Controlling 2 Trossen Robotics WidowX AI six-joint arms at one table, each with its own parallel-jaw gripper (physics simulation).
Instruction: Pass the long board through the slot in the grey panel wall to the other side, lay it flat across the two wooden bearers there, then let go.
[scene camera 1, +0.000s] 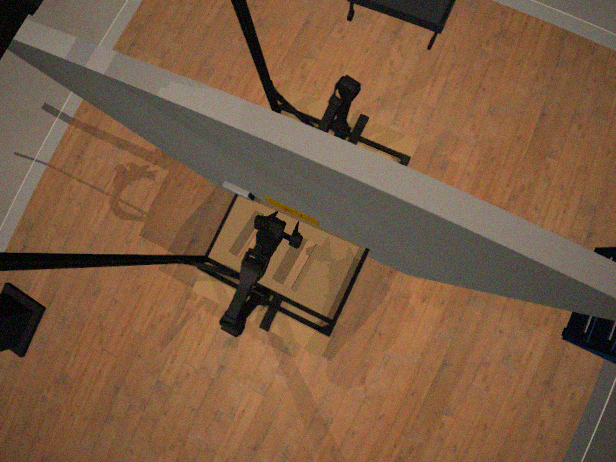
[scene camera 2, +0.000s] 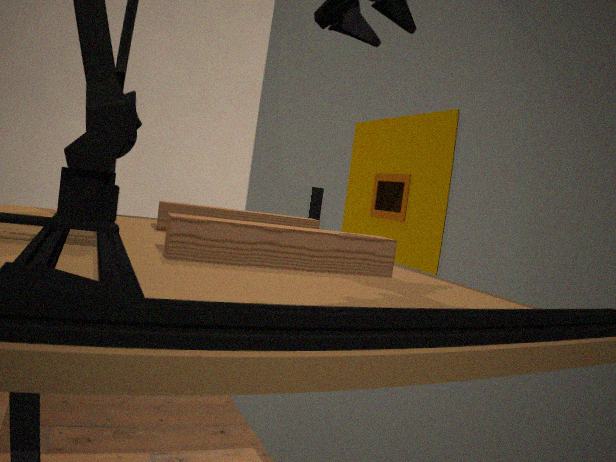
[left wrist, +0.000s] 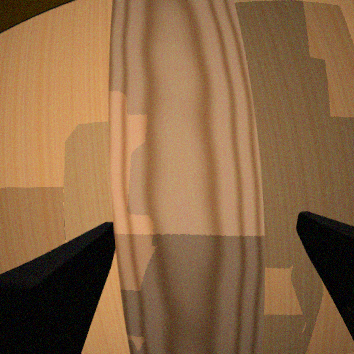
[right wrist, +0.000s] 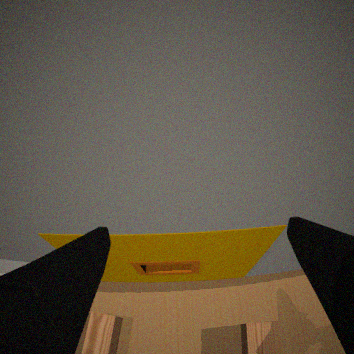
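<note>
The long board (left wrist: 185, 150) runs up the left wrist view on the table, between the fingers of my open, empty left gripper (left wrist: 207, 221). The grey panel wall (scene camera 1: 200, 145) (scene camera 2: 525, 175) (right wrist: 175, 110) carries a yellow plate (scene camera 1: 292, 210) (scene camera 2: 430, 150) (right wrist: 225, 250) with the slot's orange frame (scene camera 2: 390, 217) (right wrist: 196, 267). On the right arm's side, one wooden bearer (scene camera 1: 301, 267) (scene camera 2: 280, 250) (right wrist: 257, 337) and another wooden bearer (scene camera 2: 235, 212) (right wrist: 97, 337) lie side by side. My right gripper (scene camera 1: 286, 220) (scene camera 2: 396, 38) (right wrist: 199, 232) is open and empty, high above the bearers, near the wall.
The right arm's table (scene camera 1: 345, 270) (scene camera 2: 225, 282) has a black rail (scene camera 2: 300, 327) along its edge. A black post (scene camera 2: 316, 202) stands behind the bearers. Part of the left arm (scene camera 1: 346, 87) shows beyond the wall, which hides its gripper in scene camera 1.
</note>
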